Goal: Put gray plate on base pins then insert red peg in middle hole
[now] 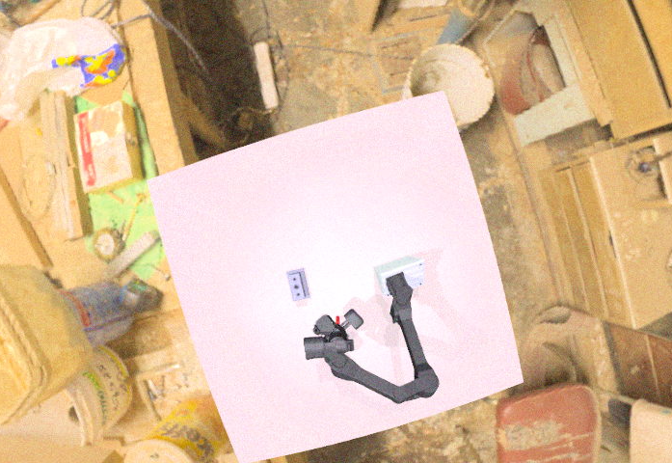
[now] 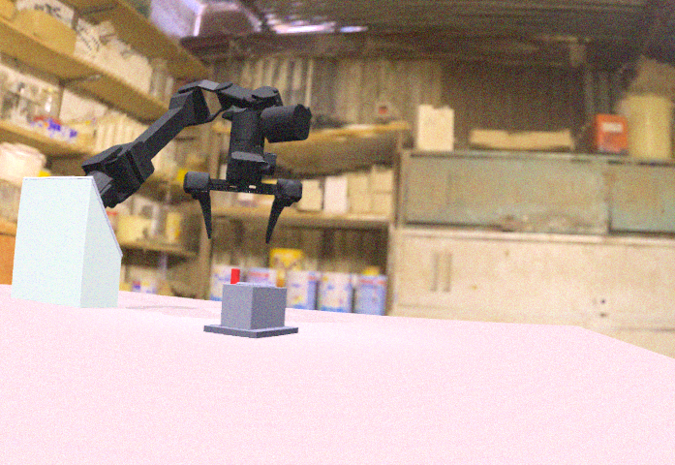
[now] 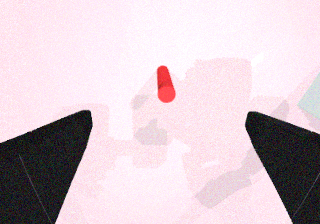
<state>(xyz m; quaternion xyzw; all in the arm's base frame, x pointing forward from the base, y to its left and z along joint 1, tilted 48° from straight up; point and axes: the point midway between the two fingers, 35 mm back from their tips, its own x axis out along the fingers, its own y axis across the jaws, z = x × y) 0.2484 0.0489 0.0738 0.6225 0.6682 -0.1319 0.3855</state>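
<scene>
The red peg is 80 mm below my gripper tip. From my gripper tip the other things lie so: flat base (180 mm to the right, 120 mm below, 90 mm ahead); gray plate (180 mm to the right, 90 mm ahead, 80 mm below).
</scene>
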